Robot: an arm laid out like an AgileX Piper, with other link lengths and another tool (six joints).
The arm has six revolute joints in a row. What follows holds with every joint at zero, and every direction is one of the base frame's.
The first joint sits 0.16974 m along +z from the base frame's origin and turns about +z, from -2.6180 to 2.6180 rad.
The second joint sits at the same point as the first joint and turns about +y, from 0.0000 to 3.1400 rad.
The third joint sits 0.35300 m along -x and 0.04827 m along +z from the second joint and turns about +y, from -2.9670 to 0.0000 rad.
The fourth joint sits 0.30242 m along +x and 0.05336 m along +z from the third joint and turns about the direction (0.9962, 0, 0.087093), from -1.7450 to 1.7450 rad.
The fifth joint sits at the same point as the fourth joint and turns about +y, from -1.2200 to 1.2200 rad.
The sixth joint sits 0.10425 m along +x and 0.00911 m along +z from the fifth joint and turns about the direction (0.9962, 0, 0.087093), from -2.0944 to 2.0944 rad.
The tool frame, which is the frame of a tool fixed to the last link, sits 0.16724 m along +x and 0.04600 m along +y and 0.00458 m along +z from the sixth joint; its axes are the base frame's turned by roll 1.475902, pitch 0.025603 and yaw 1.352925 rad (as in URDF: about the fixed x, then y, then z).
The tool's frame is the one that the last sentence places.
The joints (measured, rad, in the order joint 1, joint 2, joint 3, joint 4, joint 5, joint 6), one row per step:
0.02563 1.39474 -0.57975 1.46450 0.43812 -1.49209
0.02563 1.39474 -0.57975 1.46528 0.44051 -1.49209
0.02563 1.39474 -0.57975 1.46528 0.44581 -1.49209
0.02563 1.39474 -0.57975 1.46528 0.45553 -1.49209
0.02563 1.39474 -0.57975 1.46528 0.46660 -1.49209
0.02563 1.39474 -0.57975 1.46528 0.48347 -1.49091
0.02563 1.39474 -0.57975 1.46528 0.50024 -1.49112
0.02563 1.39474 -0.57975 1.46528 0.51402 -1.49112
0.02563 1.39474 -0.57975 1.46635 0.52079 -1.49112
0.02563 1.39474 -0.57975 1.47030 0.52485 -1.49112
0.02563 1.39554 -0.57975 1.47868 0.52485 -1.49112
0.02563 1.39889 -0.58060 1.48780 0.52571 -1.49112
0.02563 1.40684 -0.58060 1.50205 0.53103 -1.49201
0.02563 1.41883 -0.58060 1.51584 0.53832 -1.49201
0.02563 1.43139 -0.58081 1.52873 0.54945 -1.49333
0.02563 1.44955 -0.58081 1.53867 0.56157 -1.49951
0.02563 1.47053 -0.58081 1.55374 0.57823 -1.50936
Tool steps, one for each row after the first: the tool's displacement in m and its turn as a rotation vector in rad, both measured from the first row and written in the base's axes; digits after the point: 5 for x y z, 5 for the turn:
-0.00025 0.00055 0.00030 0.00216 0.00031 0.00126
-0.00099 0.00172 0.00076 0.00565 0.00096 0.00519
-0.00237 0.00385 0.00163 0.01205 0.00215 0.01241
-0.00394 0.00626 0.00263 0.01934 0.00351 0.02063
-0.00635 0.00991 0.00424 0.03119 0.00612 0.03241
-0.00883 0.01347 0.00584 0.04210 0.00808 0.04499
-0.01089 0.01636 0.00719 0.05117 0.00978 0.05523
-0.01179 0.01780 0.00800 0.05643 0.01059 0.05955
-0.01194 0.01875 0.00893 0.06206 0.01099 0.05995
-0.01096 0.01897 0.00972 0.06835 0.01159 0.05438
-0.00969 0.01938 0.01008 0.07575 0.01397 0.04889
-0.00871 0.02080 0.00948 0.08936 0.02170 0.04359
-0.00795 0.02259 0.00757 0.10443 0.03401 0.03919
-0.00778 0.02509 0.00583 0.12056 0.04631 0.03883
-0.00826 0.02766 0.00152 0.13224 0.06206 0.04364
-0.00880 0.03115 -0.00264 0.14868 0.07865 0.05002

